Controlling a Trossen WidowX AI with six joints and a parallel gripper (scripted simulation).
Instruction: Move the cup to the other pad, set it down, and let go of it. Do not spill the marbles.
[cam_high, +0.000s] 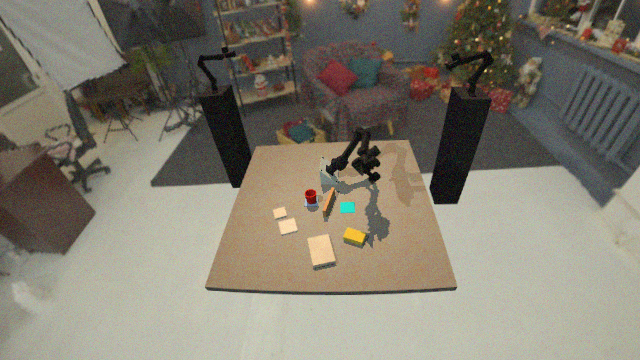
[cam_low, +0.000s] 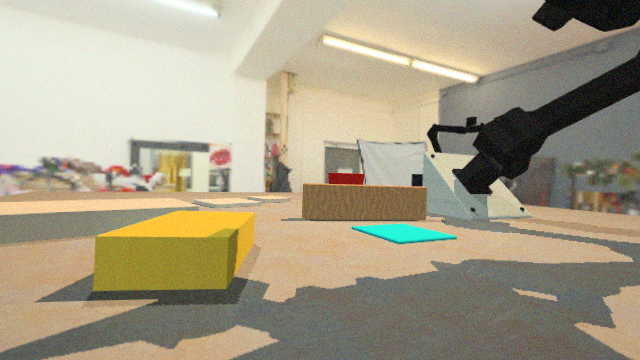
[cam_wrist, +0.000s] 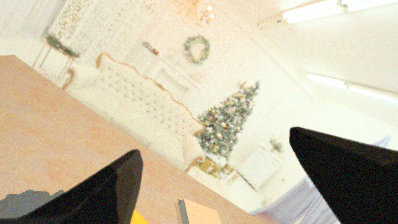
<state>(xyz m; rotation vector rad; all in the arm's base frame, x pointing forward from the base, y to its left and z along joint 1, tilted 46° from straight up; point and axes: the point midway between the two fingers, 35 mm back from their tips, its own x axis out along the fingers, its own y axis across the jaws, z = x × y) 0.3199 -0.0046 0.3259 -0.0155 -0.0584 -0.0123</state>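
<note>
Right now the red cup is 13 cm behind my gripper tip, 35 cm to the right of it and 25 cm below it. Also, from my gripper tip: tan wooden block (10 cm behind, 23 cm to the right, 28 cm below); yellow block (16 cm ahead, 7 cm to the right, 28 cm below); cyan pad (7 cm behind, 11 cm to the right, 30 cm below).
</note>
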